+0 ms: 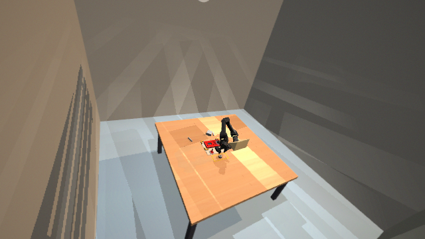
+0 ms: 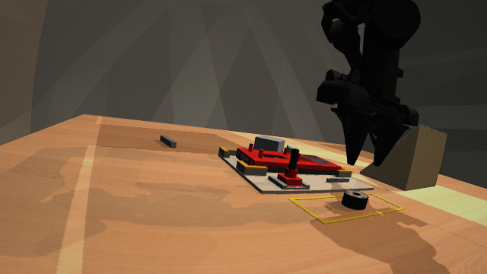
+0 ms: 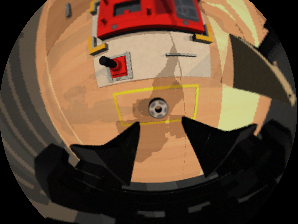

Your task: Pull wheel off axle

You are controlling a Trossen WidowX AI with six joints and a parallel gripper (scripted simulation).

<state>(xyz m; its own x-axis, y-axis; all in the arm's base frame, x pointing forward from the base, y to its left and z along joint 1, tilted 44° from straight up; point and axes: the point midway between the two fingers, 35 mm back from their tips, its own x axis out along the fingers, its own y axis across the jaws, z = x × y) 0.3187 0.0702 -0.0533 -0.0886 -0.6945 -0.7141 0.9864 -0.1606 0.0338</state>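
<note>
Now: gripper tip 50 mm above the wheel. The rest, counted from my gripper tip: upright axle (50 mm ahead, 100 mm to the right, 30 mm below); grey box (120 mm behind, 390 mm to the right, 40 mm below); small bar (170 mm ahead, 390 mm to the right, 50 mm below).
</note>
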